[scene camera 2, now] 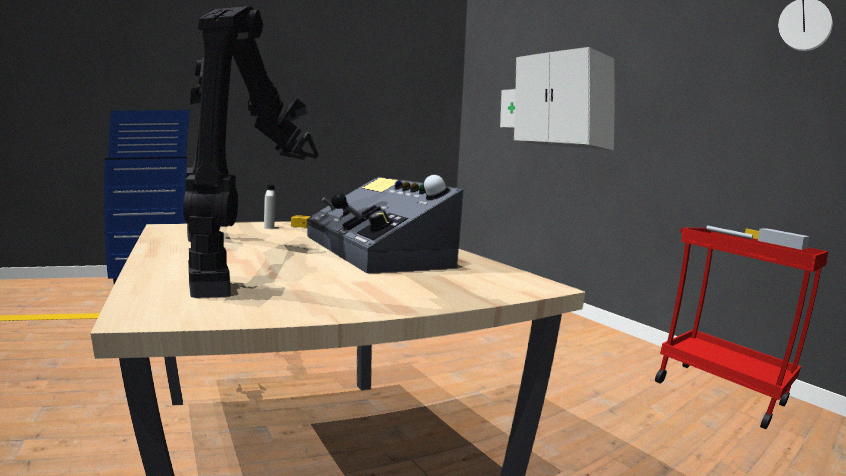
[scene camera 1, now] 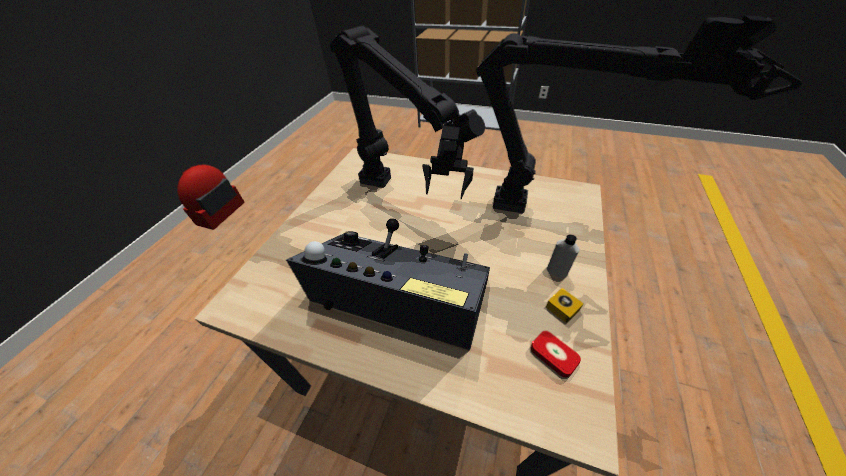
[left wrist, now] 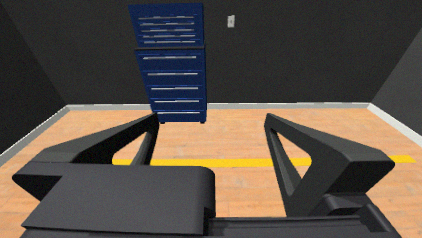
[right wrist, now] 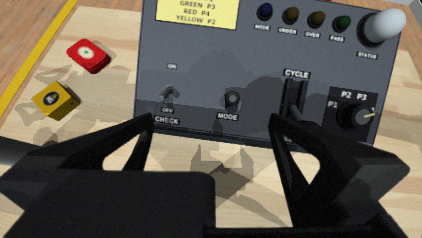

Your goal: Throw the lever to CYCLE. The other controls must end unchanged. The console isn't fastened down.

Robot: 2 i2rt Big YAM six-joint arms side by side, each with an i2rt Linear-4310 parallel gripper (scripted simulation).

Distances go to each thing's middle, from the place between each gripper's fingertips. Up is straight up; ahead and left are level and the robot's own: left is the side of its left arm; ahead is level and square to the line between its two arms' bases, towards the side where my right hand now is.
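The grey bottle [scene camera 1: 565, 252] is 36 cm to the left of my right hand [scene camera 1: 443, 196], 16 cm below it and 4 cm behind it. Yellow box [scene camera 1: 564, 305], counted from the same right hand: 38 cm to the left, 24 cm below, 9 cm ahead.
Relative to my left hand, the grey bottle is 41 cm below, 36 cm to the right and 28 cm ahead; the yellow box is 50 cm below, 42 cm ahead and 34 cm to the right.
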